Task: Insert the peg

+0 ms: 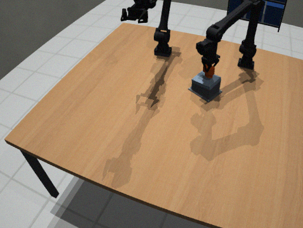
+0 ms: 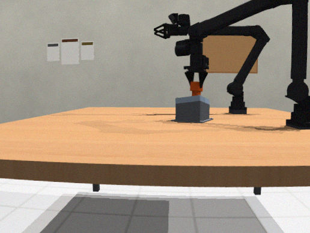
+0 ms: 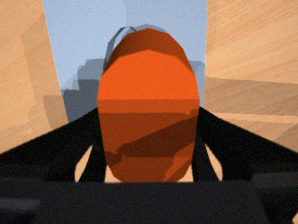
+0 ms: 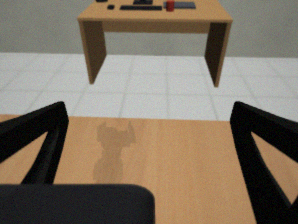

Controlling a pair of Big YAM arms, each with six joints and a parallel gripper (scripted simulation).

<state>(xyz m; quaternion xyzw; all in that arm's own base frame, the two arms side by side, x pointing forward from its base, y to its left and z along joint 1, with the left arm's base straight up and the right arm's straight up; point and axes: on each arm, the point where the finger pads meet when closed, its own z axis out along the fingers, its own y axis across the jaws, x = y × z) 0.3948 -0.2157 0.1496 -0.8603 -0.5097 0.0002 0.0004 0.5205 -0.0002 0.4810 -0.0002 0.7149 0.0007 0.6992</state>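
Now: left hand 2 cm above the orange peg. The rest, counted from my left hand: blue-grey plate: 1 cm ahead, 1 cm to the right, 8 cm below.
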